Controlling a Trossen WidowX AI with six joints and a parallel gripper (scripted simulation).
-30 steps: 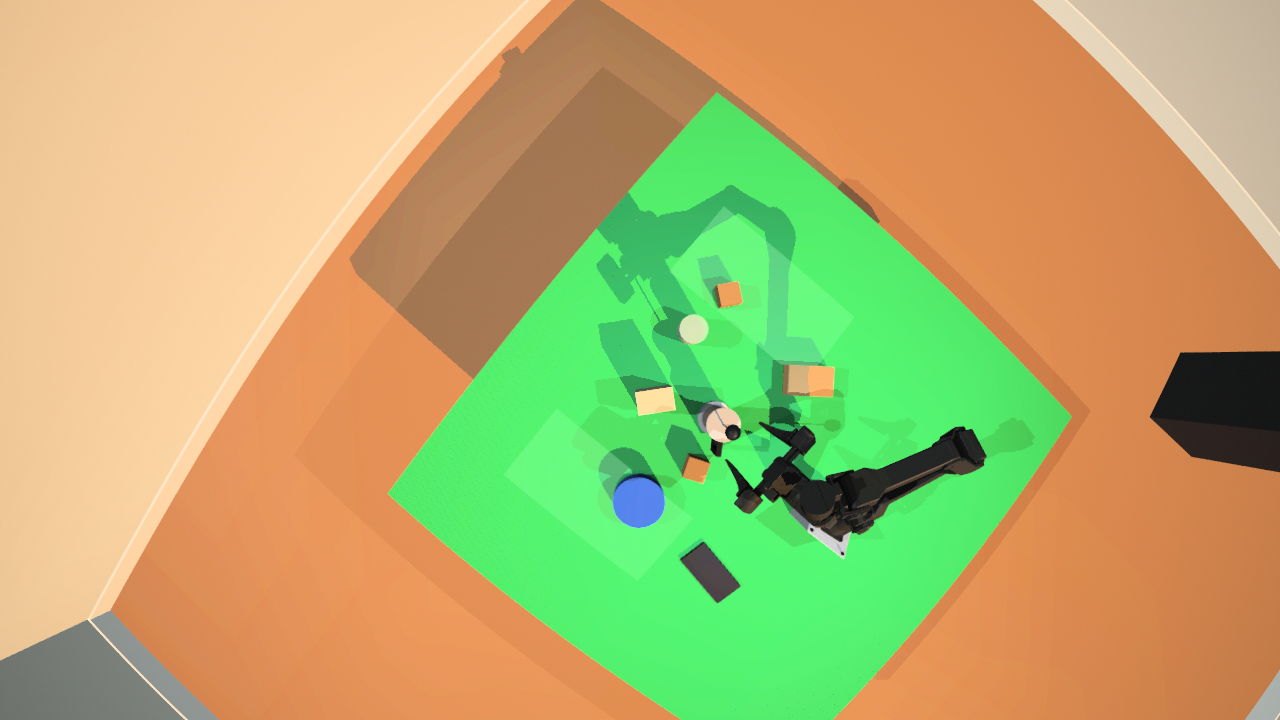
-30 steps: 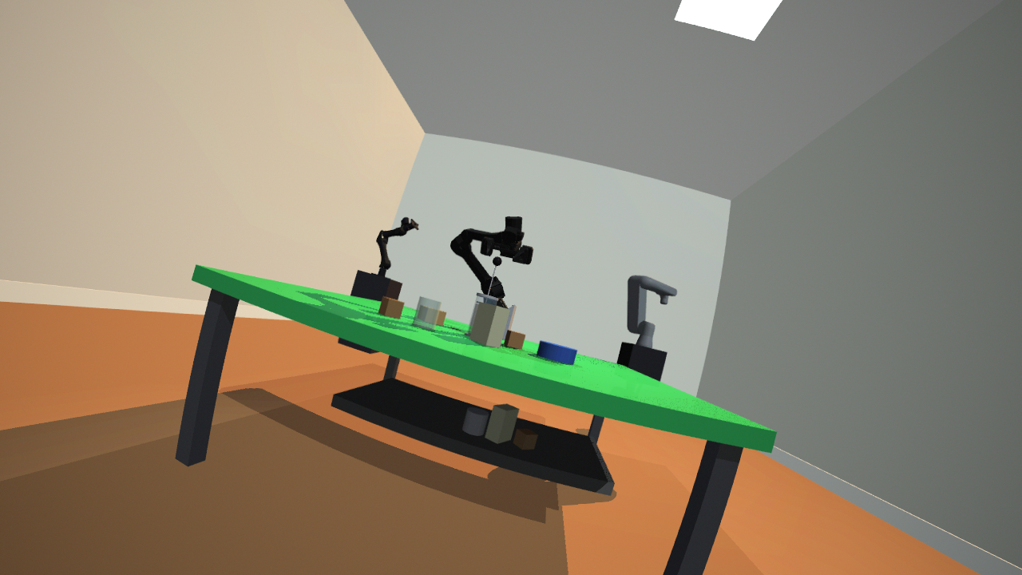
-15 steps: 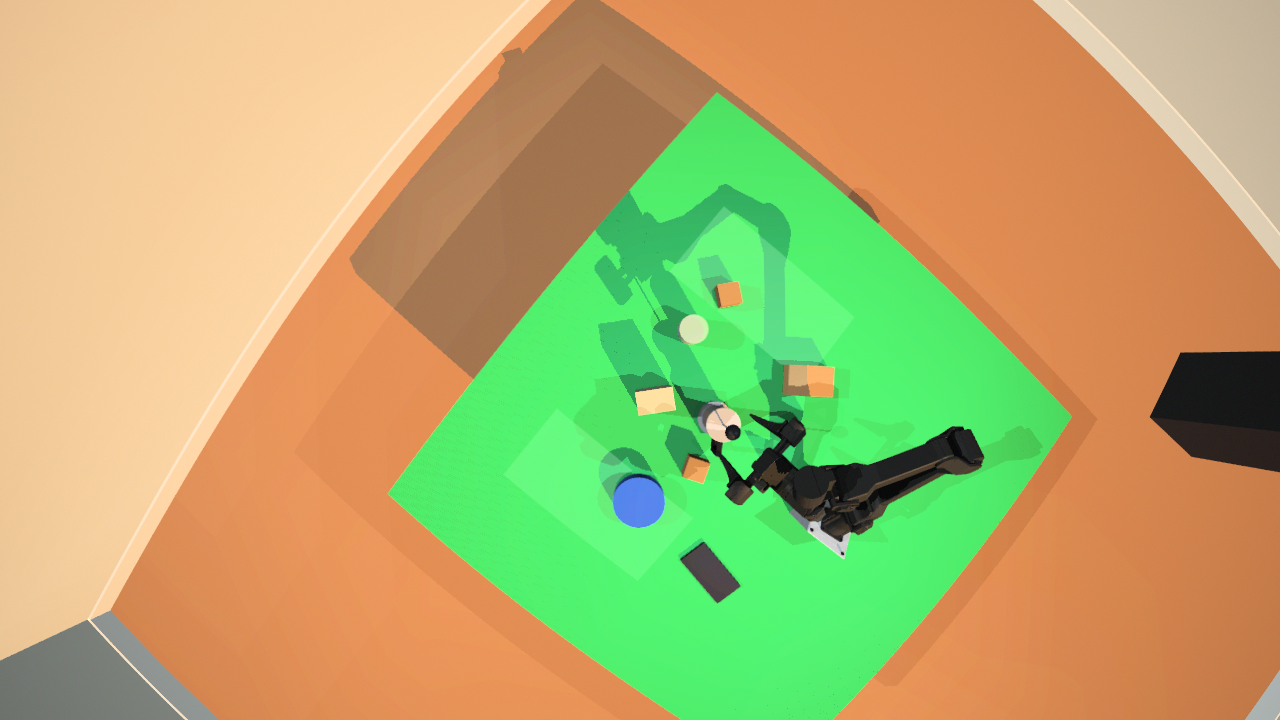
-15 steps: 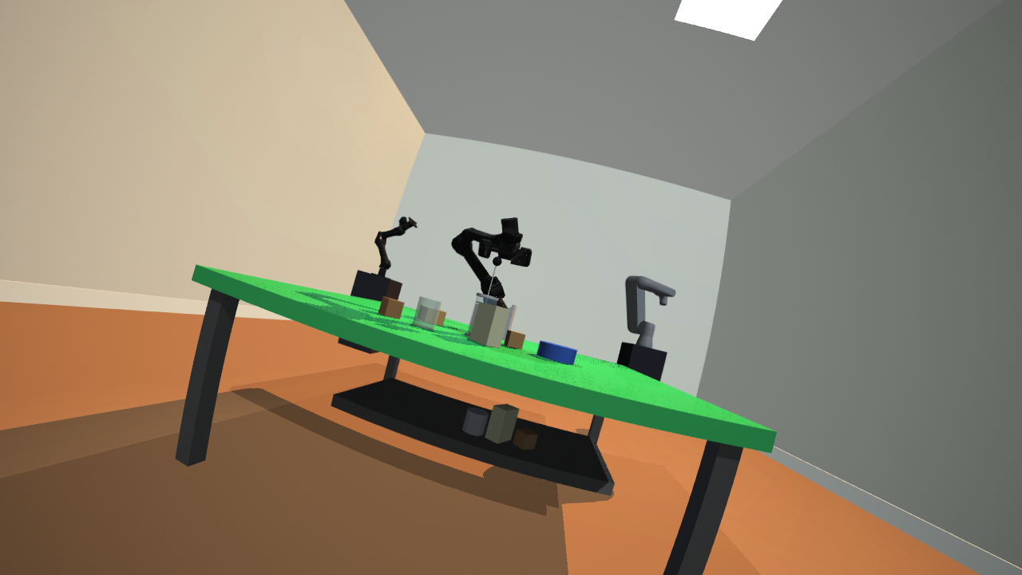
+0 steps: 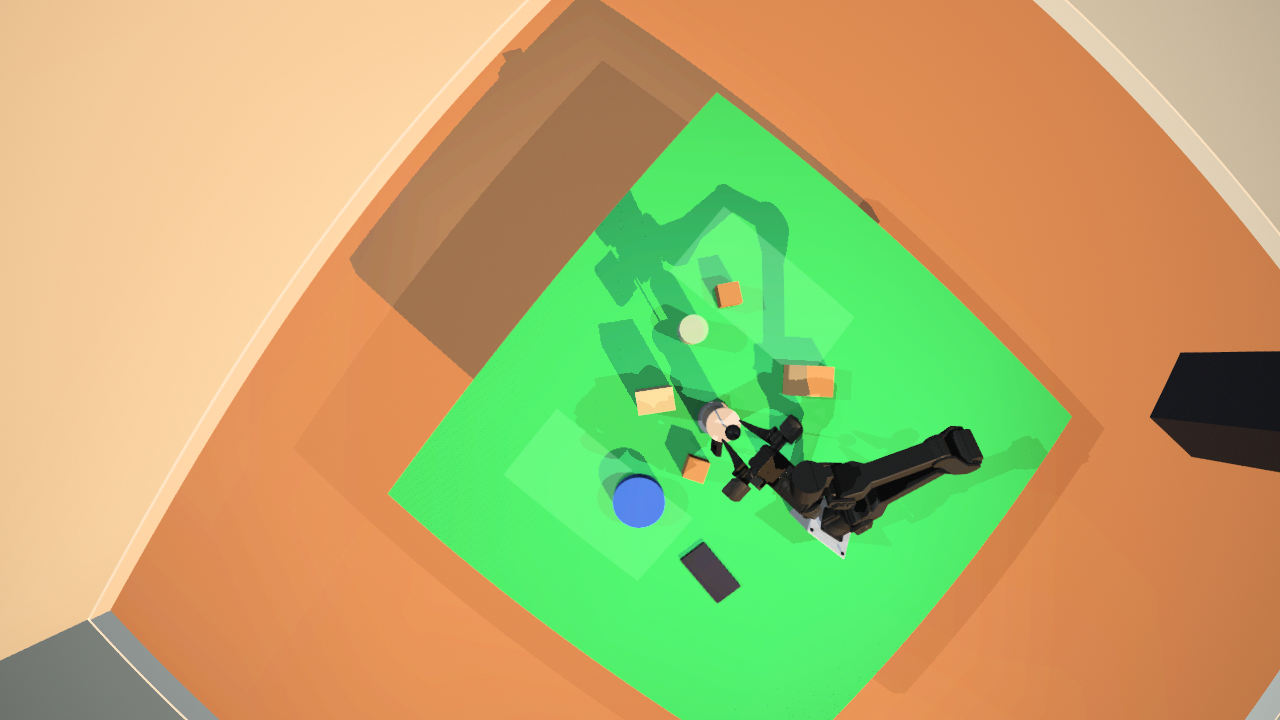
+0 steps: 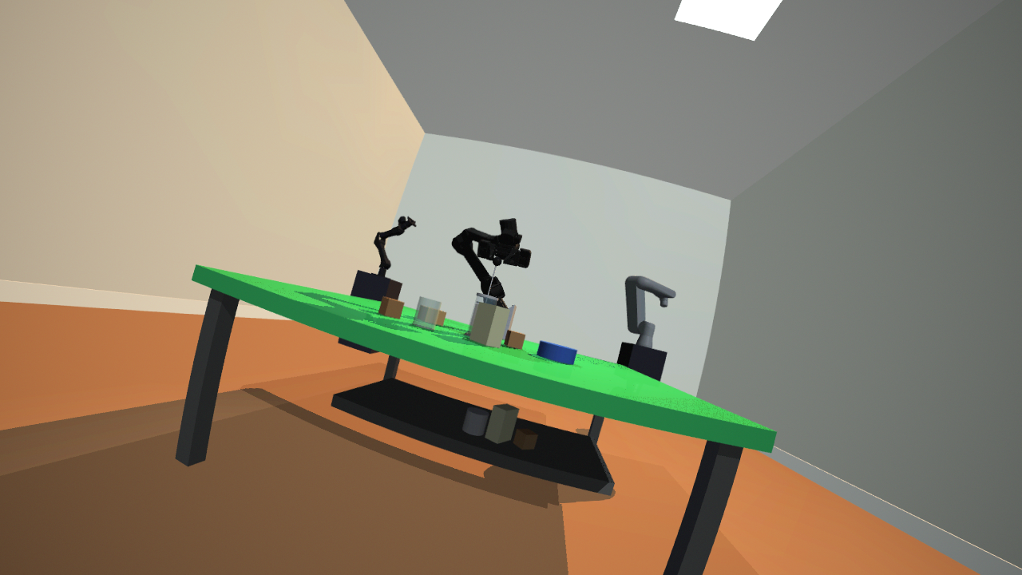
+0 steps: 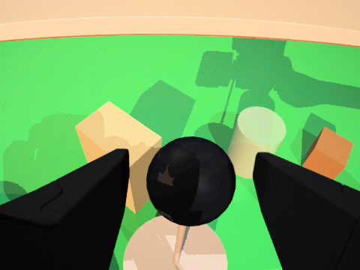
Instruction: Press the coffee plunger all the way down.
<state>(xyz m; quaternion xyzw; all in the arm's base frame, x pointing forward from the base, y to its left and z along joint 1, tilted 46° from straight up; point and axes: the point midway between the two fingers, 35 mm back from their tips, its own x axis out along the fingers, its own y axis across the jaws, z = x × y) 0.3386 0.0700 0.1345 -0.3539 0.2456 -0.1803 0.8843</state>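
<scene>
The coffee press lies 10 mm behind my gripper tip, 20 mm to the left of it and 130 mm below it. Round my gripper tip: dark flat slab 220 mm behind, 320 mm to the left, 250 mm below; then orange box 140 mm behind, 190 mm to the right, 230 mm below; then blue disc 30 mm ahead, 260 mm to the left, 240 mm below.
</scene>
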